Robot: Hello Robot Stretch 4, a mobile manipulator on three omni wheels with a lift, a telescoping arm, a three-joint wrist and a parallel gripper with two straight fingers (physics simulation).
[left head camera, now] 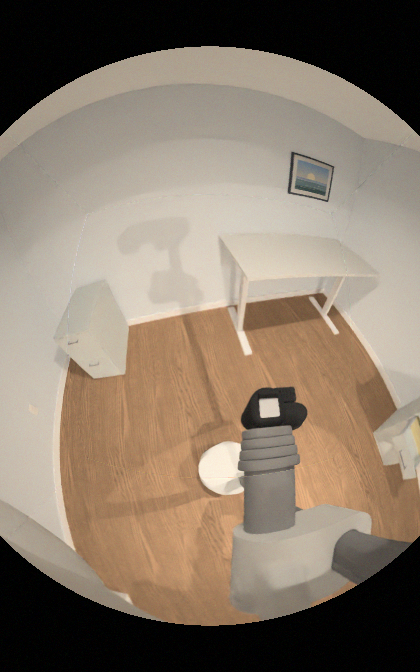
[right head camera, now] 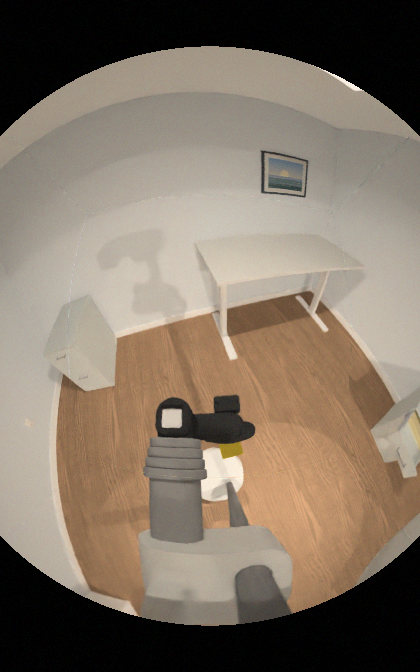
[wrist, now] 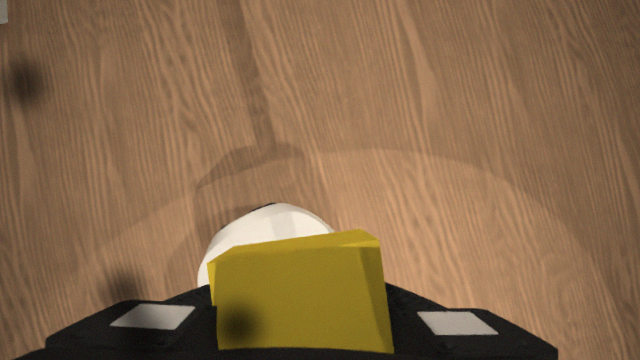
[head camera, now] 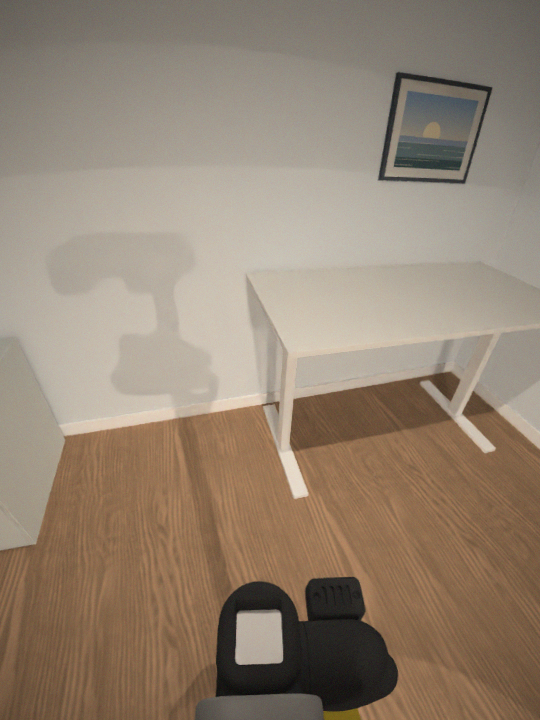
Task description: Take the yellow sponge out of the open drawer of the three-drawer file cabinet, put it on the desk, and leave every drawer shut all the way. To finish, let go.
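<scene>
My gripper (head camera: 342,663) (left head camera: 280,410) (right head camera: 227,432) (wrist: 306,303) is shut on the yellow sponge (right head camera: 231,450) (wrist: 300,295), held between both fingers above the floor. In the head camera view a sliver of the sponge (head camera: 344,715) shows below the gripper. The white desk (head camera: 377,308) (left head camera: 300,255) (right head camera: 280,257) stands against the wall, ahead and to the right, apart from the gripper. At the right edge of both side head views, a grey file cabinet (left head camera: 395,432) (right head camera: 395,430) shows in part, with a drawer (left head camera: 407,467) (right head camera: 409,467) pulled out. Its other drawers are cut off from view.
Another grey cabinet (head camera: 23,453) (left head camera: 95,325) (right head camera: 82,345) with two visible handles, its drawers shut, stands at the left by the wall. The desk's left foot (head camera: 293,476) reaches out over the floor. My round white base (left head camera: 217,467) (right head camera: 225,482) (wrist: 270,225) is below the gripper.
</scene>
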